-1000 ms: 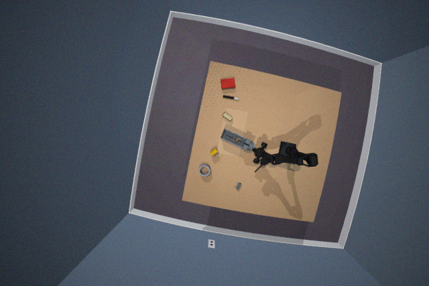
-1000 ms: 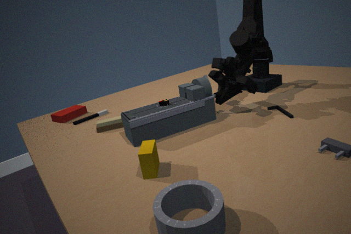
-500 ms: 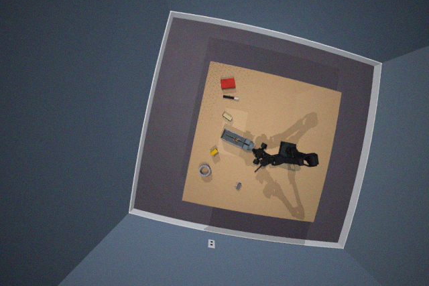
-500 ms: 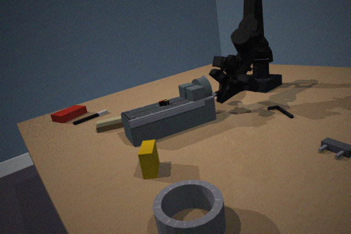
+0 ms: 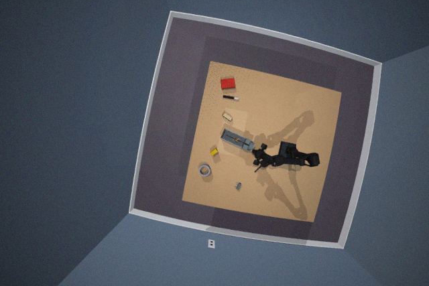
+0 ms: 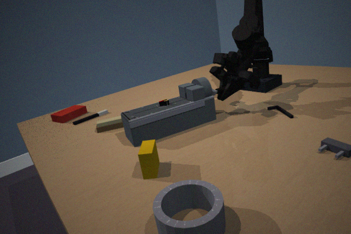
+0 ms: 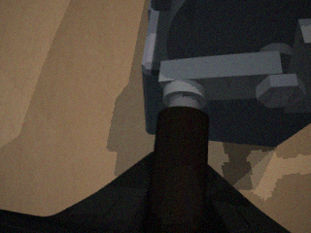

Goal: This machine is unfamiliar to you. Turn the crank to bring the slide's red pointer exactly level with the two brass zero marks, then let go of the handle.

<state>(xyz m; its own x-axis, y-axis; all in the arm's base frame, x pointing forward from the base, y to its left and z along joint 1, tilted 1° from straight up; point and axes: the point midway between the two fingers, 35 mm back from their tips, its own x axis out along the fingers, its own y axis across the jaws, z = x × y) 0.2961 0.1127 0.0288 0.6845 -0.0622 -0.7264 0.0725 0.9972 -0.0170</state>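
Now: the red pointer 180 mm ahead of my gripper tip, 40 mm to the right of it and 30 mm above it. Round my gripper tip: black hex key (130 mm behind, 110 mm to the left, 50 mm below); then yellow block (300 mm ahead, 130 mm to the left, 20 mm below); then black crank handle (30 mm above, 20 mm behind).
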